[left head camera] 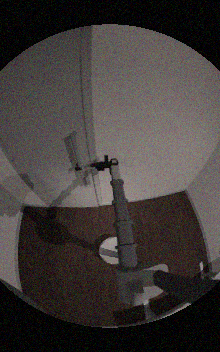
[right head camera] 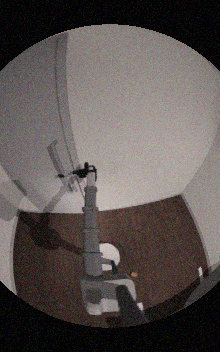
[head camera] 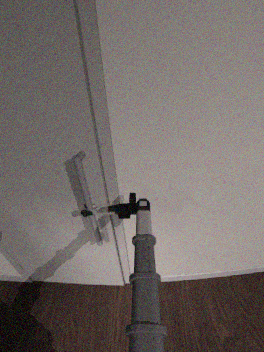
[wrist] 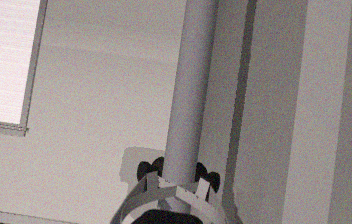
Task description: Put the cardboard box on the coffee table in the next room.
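A long grey bar handle stands upright on the grey door. My gripper is shut on the lower part of this handle, with dark fingertips on both sides of it in the wrist view. The telescoping arm reaches out towards the wall and door. The cardboard box and the coffee table do not show in these views.
A pale wall rises right of the door. Brown wooden floor lies below. A small orange thing is on the floor. A bright window shows at the left of the wrist view.
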